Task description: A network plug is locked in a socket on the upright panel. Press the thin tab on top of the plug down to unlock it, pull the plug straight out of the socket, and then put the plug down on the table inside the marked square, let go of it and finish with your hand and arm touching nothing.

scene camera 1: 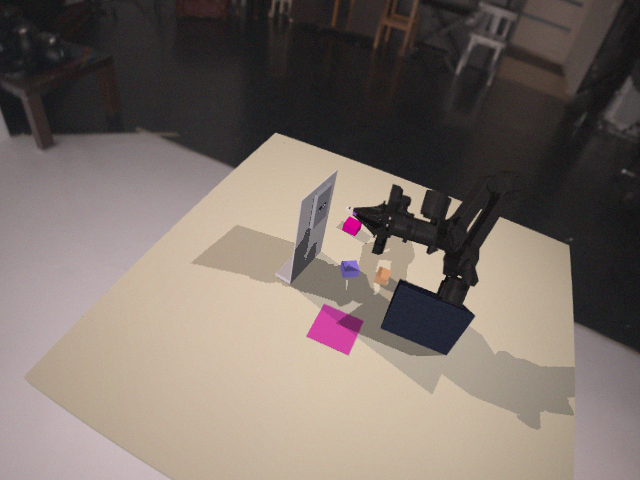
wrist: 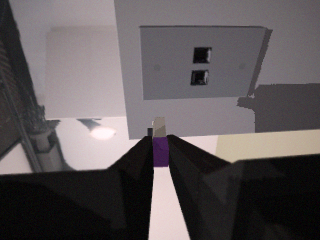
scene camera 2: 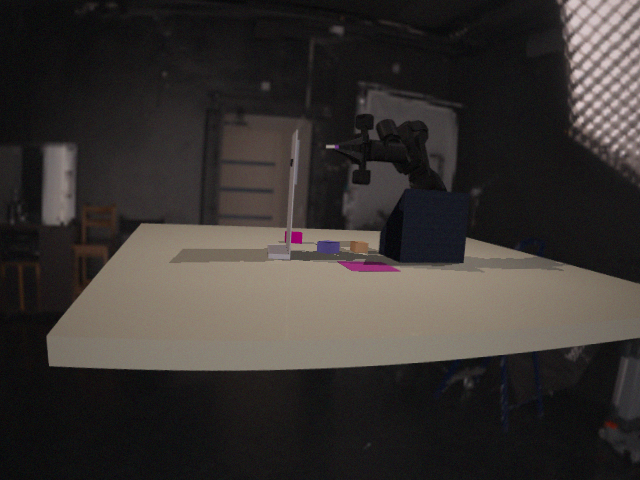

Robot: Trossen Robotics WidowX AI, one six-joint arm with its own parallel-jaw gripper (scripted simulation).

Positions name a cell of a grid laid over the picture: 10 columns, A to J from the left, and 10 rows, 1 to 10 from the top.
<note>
In view: the gripper (scene camera 1: F5), a network plug (wrist: F6) and a magenta marked square (scene camera 1: F7).
The gripper shows as well in the wrist view (wrist: E6) and in scene camera 2 (scene camera 2: F4).
</note>
